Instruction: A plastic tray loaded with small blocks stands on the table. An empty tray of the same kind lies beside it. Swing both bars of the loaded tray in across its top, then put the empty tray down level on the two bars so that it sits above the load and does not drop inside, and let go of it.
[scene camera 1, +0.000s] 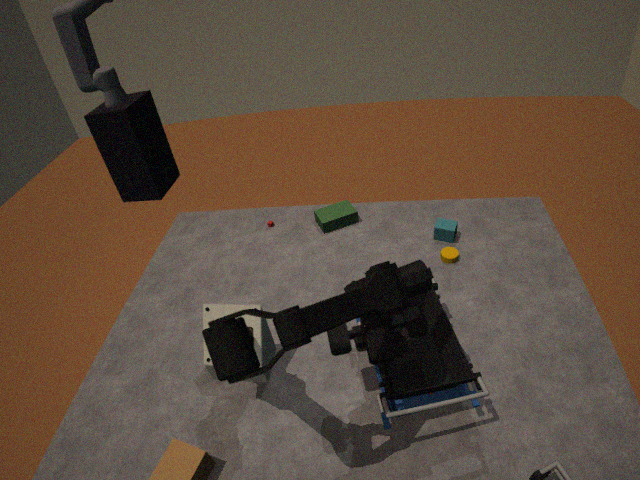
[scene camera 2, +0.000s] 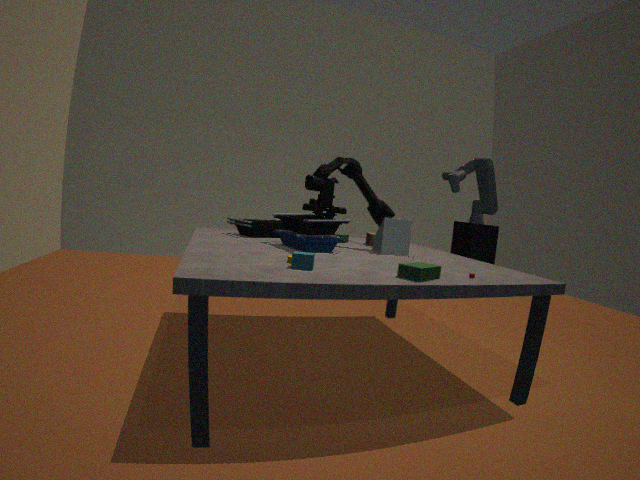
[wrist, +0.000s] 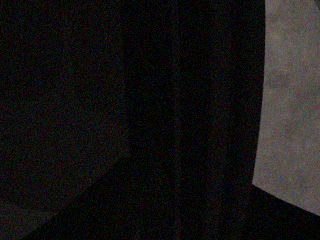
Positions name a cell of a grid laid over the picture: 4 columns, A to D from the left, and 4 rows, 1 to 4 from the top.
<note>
I see my gripper (scene camera 1: C3), a tray (scene camera 1: C4) and a green block (scene camera 1: C2).
The tray is seen too in scene camera 2 (scene camera 2: B2) and in the wrist view (wrist: C2). My gripper also shows in the wrist view (wrist: C3).
</note>
